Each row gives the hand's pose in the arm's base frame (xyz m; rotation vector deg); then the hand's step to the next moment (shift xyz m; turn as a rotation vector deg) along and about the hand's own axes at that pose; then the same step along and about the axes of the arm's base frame.
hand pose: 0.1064 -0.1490 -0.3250 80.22 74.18 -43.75
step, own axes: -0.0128 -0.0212 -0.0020 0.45 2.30 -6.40
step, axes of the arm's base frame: -0.0235 -0.0044 0.0069 1.10 6.46 1.86
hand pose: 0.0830 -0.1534 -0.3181 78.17 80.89 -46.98
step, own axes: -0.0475 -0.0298 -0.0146 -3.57 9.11 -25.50
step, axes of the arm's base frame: -0.0366 -0.0060 0.0445 3.82 24.01 12.45
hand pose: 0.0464 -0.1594 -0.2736 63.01 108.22 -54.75
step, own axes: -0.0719 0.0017 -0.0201 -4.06 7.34 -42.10
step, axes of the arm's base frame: 0.0229 -0.0076 0.0707 -1.33 37.55 20.76
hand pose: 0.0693 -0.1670 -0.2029 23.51 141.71 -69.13
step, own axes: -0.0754 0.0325 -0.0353 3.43 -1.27 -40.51
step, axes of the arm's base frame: 0.0740 0.0398 0.0305 -11.23 31.93 22.56
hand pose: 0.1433 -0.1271 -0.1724 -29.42 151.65 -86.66
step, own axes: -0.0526 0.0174 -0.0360 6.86 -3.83 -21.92
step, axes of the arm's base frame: 0.0377 0.0542 -0.0023 -9.98 14.27 15.46
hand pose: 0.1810 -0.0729 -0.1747 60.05 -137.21 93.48
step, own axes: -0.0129 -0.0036 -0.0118 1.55 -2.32 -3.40
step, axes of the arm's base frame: 0.0082 0.0156 0.0028 -0.95 1.61 3.98
